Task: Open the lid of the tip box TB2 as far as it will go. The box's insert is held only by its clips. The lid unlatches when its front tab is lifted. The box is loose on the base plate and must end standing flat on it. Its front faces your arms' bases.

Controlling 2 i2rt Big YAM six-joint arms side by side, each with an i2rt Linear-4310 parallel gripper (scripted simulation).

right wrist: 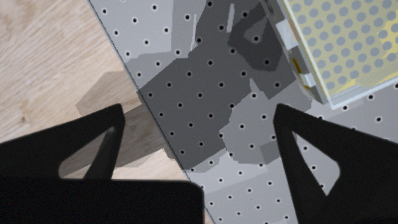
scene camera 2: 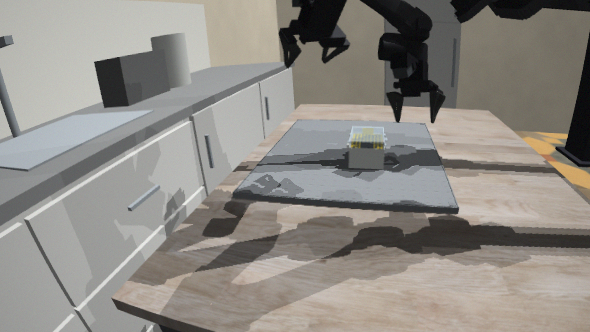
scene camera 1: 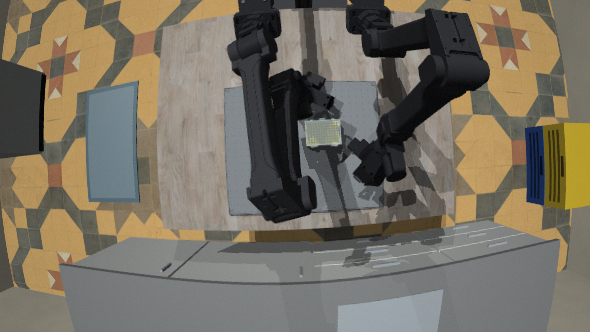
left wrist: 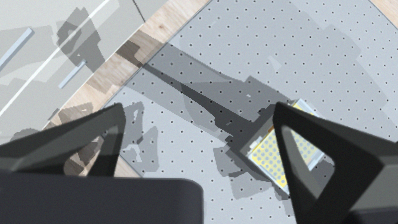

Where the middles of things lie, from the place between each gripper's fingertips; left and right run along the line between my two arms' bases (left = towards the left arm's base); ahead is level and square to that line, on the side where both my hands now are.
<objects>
I see the clear lid [scene camera 1: 318,132] 200 mm below my left hand [scene camera 2: 305,63], 130 mm behind it and 70 mm to the right of it. Round my left hand: tip box TB2 [right wrist: 294,56] (220 mm below, 130 mm behind, 70 mm to the right).
My right hand [scene camera 2: 414,122] is 12 cm short of the tip box TB2, 6 cm above it and 2 cm to the right of it. Round my right hand: clear lid (12 cm ahead, 5 cm below, 2 cm to the left).
</objects>
